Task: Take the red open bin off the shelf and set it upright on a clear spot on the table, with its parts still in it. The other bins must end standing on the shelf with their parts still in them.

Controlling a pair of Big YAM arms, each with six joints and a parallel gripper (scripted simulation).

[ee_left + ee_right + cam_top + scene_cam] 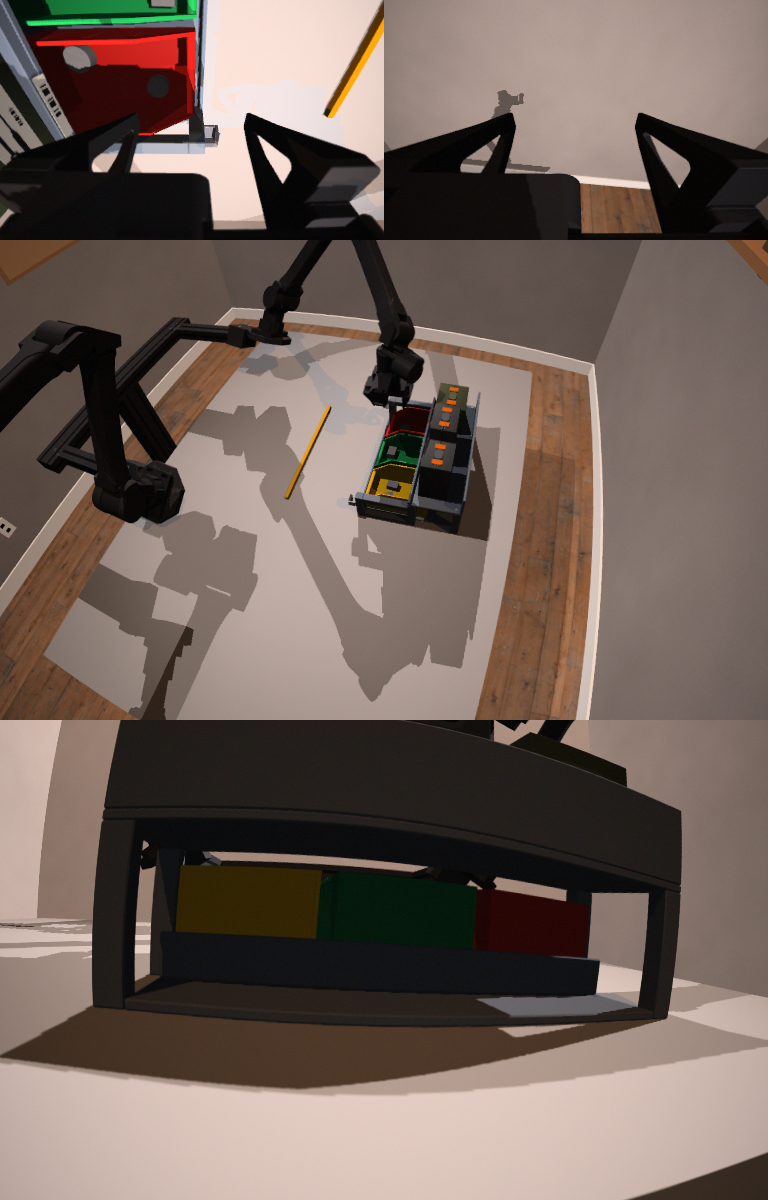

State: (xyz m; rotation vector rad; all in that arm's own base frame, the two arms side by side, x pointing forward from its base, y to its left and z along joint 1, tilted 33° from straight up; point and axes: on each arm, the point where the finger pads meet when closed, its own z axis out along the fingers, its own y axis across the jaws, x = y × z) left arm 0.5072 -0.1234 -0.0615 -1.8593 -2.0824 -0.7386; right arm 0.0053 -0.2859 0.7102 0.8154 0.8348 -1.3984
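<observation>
My left hand is 80 mm short of the red open bin and 80 mm above it. The rest, counted from my left hand: grey shelf: 110 mm to the right, 110 mm ahead, 60 mm below; green bin: 110 mm to the right, 80 mm below, 80 mm ahead.
</observation>
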